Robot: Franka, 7 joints.
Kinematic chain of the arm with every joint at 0, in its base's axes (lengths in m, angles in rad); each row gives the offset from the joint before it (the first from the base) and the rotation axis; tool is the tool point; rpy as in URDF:
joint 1: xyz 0 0 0.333 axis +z
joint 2: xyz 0 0 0 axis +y
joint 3: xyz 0 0 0.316 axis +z
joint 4: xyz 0.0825 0 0 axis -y
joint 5: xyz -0.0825 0 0.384 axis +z
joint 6: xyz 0 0 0 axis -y
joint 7: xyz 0.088 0 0 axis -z
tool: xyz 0 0 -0.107 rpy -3.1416 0 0
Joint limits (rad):
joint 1: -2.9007..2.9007
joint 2: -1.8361..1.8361
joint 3: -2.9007..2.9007
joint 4: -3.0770..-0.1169
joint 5: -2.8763..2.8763
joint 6: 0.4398..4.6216
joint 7: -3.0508..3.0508
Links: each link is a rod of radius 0.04 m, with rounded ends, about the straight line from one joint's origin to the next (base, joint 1, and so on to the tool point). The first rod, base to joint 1, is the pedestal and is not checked.
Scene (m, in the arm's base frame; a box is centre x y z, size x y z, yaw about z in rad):
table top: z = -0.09
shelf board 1: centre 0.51 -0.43 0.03 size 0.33 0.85 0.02 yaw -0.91
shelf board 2: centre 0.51 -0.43 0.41 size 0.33 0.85 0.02 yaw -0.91
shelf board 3: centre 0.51 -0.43 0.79 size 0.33 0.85 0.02 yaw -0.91
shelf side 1: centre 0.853 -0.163 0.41 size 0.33 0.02 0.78 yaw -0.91
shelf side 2: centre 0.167 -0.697 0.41 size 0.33 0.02 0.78 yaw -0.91
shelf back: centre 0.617 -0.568 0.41 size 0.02 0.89 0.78 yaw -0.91
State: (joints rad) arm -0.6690 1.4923 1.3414 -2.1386 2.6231 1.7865 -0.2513
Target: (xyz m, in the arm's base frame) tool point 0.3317 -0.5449 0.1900
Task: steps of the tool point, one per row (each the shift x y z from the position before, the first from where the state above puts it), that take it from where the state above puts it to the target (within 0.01 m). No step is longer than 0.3 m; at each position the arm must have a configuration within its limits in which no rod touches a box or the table.
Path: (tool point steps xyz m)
1: 0.0918 -0.2063 -0.0418
2: 0.0081 -0.2423 -0.0274
3: -0.0905 -0.2393 -0.0091
4: -0.1843 -0.1917 0.0117

